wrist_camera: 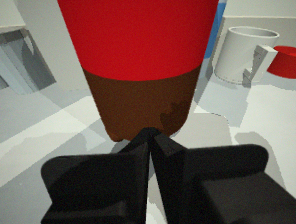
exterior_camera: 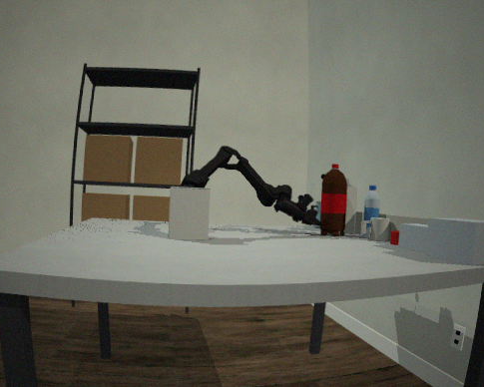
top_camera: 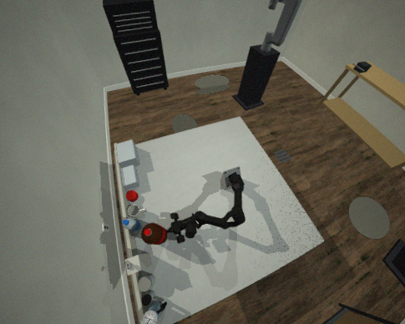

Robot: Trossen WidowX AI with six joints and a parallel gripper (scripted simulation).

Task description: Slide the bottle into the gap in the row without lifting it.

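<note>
My hand is 9 cm short of the brown cola bottle, 1 cm to the left of it and 9 cm below it. Round my hand: french press: 24 cm ahead, 35 cm to the left, 8 cm above; water bottle: 20 cm ahead, 13 cm to the right, 5 cm above.
</note>
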